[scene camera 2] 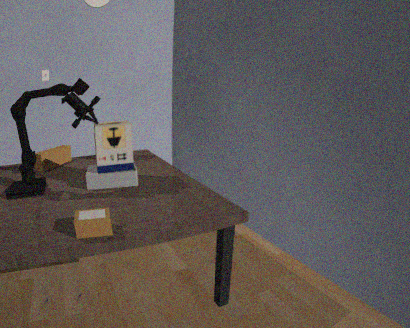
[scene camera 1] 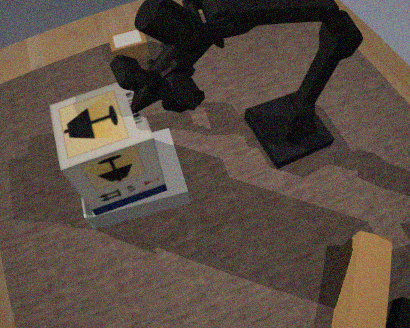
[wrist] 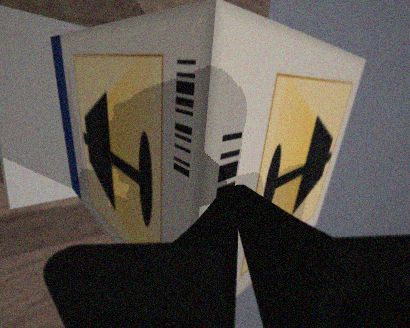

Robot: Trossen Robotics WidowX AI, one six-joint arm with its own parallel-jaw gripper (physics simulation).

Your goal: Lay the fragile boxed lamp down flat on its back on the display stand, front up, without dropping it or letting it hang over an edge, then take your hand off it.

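Frame: origin at the arm's base, x up, y ahead, z left, level; metres.
Where they show: gripper, fingertip midpoint: point(scene camera 2: 98, 123) point(scene camera 1: 132, 111) point(wrist: 235, 194); arm's base, link origin: point(scene camera 2: 29, 181) point(scene camera 1: 294, 134).
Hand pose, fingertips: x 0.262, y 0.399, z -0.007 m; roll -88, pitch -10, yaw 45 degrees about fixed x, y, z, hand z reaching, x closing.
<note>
Each offset is from my fingertips to the top centre of the thing. Level surfaces: height alone.
The boxed lamp @(dx -0.003, dy +0.070, dz -0.005 m) point(scene camera 1: 102, 125) point(scene camera 2: 114, 150) point(wrist: 192, 115) is a white box with yellow lamp pictures and barcode strips. It stands upright on the low pale display stand point(scene camera 1: 175, 167) point(scene camera 2: 112, 181) point(wrist: 30, 100), blue band at the bottom. The side picture shows its lamp shade down; another lamp picture faces up on top. A bare strip of stand shows on the arm's side. My gripper point(scene camera 1: 134, 110) point(scene camera 2: 97, 122) point(wrist: 235, 194) is shut and empty, its tips at the box's upper edge on the arm's side, by the barcodes. Whether they touch it I cannot tell.
A small orange box with a white top @(dx -0.239, dy -0.043, dz -0.519 m) point(scene camera 1: 127, 41) point(scene camera 2: 93, 225) sits on the table @(dx -0.298 m) point(scene camera 1: 150, 280) point(scene camera 2: 165, 215). A tan block @(dx -0.189, dy -0.339, dz +0.474 m) point(scene camera 1: 367, 275) point(scene camera 2: 59, 156) stands on the opposite side of the stand. The arm's black base point(scene camera 1: 290, 135) point(scene camera 2: 26, 187) is beside the stand.
</note>
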